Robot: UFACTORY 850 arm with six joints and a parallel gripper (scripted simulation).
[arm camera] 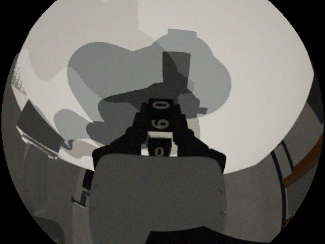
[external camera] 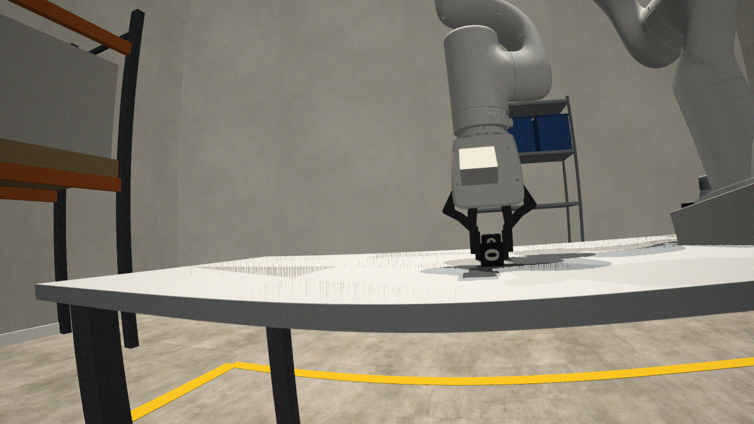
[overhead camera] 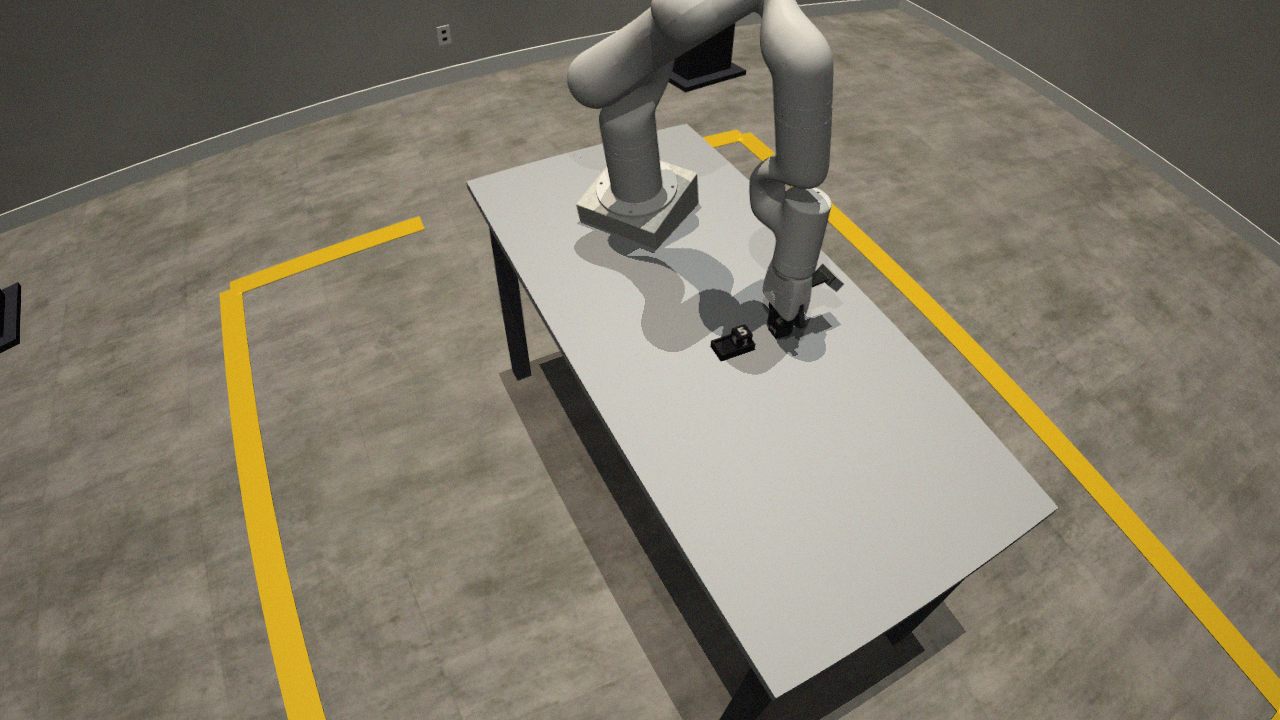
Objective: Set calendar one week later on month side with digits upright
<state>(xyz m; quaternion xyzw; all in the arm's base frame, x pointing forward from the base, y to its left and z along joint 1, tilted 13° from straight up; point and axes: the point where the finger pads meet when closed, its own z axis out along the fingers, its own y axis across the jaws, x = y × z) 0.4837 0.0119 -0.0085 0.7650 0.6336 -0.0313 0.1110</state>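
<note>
Now: hand 1 cm above the black cube. Also, from my hand: black tray: 2 cm behind, 11 cm to the right, 2 cm below.
</note>
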